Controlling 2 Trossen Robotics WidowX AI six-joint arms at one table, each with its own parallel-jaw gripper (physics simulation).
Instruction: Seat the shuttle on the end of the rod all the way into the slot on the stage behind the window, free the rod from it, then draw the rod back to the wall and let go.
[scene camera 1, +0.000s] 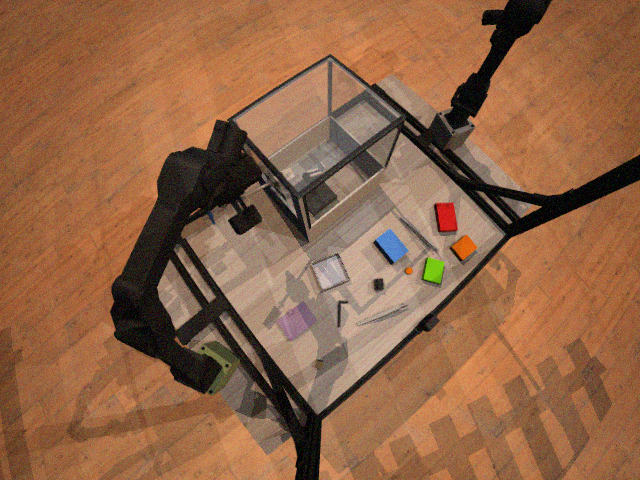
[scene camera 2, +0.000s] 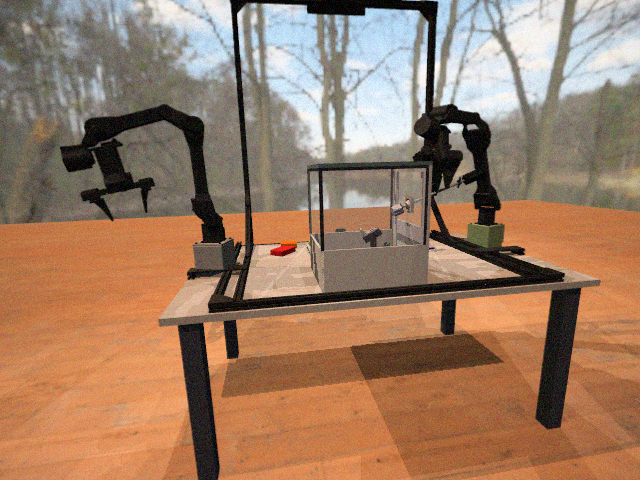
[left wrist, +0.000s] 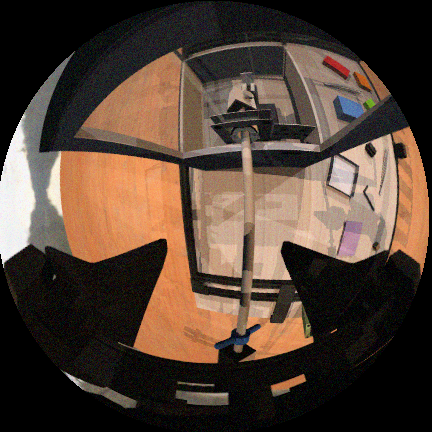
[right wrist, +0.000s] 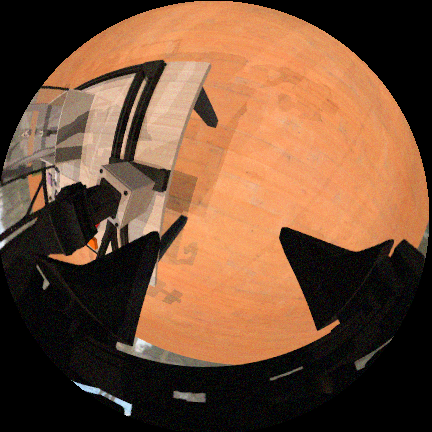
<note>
My right gripper (scene camera 2: 130, 217) is open, with nothing in its grasp. The table carries a framed plate (scene camera 1: 330, 271). Also in view: my left gripper (scene camera 1: 234, 195), a glass-walled box (scene camera 2: 369, 223) and a thin rod (left wrist: 234, 348).
The framed plate also shows in the left wrist view (left wrist: 342, 175). My left gripper is seen too in scene camera 2 (scene camera 2: 440, 191) and in the left wrist view (left wrist: 226, 246). My right gripper also shows in the right wrist view (right wrist: 221, 235). Scene camera 2 does not show the framed plate, which is behind the glass-walled box.
</note>
